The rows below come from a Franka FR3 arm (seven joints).
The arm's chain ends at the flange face. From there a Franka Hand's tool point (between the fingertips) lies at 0.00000 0.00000 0.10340 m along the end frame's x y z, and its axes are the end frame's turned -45 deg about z.
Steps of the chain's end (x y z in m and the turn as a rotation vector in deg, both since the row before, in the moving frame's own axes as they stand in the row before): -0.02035 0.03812 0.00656 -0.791 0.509 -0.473; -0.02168 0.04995 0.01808 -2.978 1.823 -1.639; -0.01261 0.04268 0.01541 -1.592 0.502 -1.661; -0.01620 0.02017 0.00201 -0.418 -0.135 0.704; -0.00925 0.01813 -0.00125 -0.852 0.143 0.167
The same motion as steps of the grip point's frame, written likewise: -0.04170 0.01423 0.00655 -0.919 -0.199 -0.473; -0.05204 0.02613 0.01789 -3.395 -0.817 -1.639; -0.04045 0.02395 0.01537 -1.481 -0.771 -1.661; -0.02643 0.00316 0.00201 -0.200 -0.391 0.704; -0.02027 0.00755 -0.00126 -0.704 -0.501 0.167
